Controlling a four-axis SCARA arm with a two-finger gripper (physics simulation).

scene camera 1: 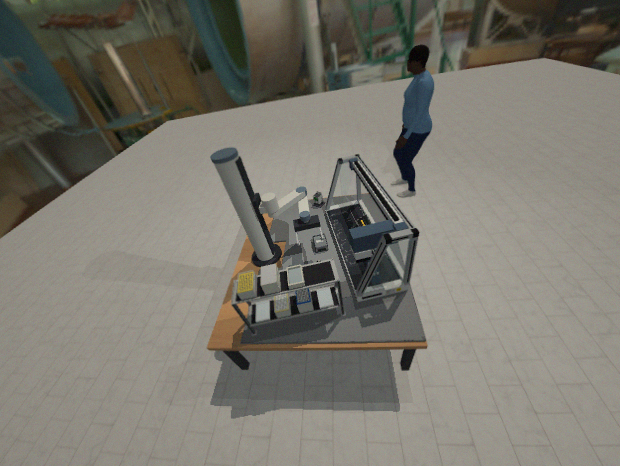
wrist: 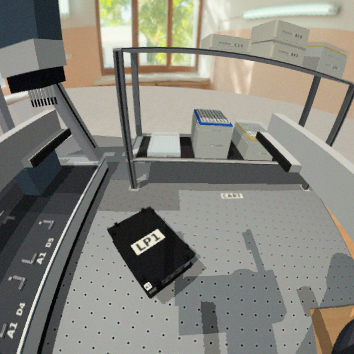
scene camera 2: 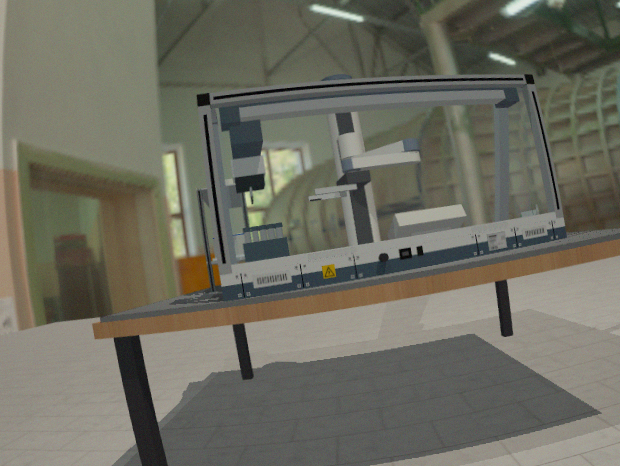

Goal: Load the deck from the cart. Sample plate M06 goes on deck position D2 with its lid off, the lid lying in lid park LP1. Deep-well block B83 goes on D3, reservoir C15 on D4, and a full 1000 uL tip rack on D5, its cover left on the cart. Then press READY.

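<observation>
My gripper (scene camera 2: 330,193) (wrist: 161,118) is open and empty, raised above the bench between the arm column and the deck. In the wrist view, the black lid park LP1 (wrist: 172,256) lies below and beyond the fingers, its label bare. Deck positions D5 (wrist: 44,257) and D4 (wrist: 17,315) show at the left with no labware on their visible parts. The cart (wrist: 122,115) (scene camera 1: 286,292) holds a pale box, apparently labelled C15 (wrist: 225,44), on top. A blue-rimmed tip rack (wrist: 212,132) (scene camera 1: 303,296) stands on the lower shelf. M06 and B83 cannot be identified; D2 does not show in the wrist view.
Stacked pale boxes (wrist: 280,40) and a yellow-rimmed box (wrist: 325,59) stand on the cart top. A white plate (wrist: 164,145) and another yellow-rimmed box (wrist: 250,140) are below. The deck's frame and pipetting head (wrist: 32,60) (scene camera 2: 248,160) rise beside the arm column (scene camera 1: 245,210). A person (scene camera 1: 418,110) stands beyond.
</observation>
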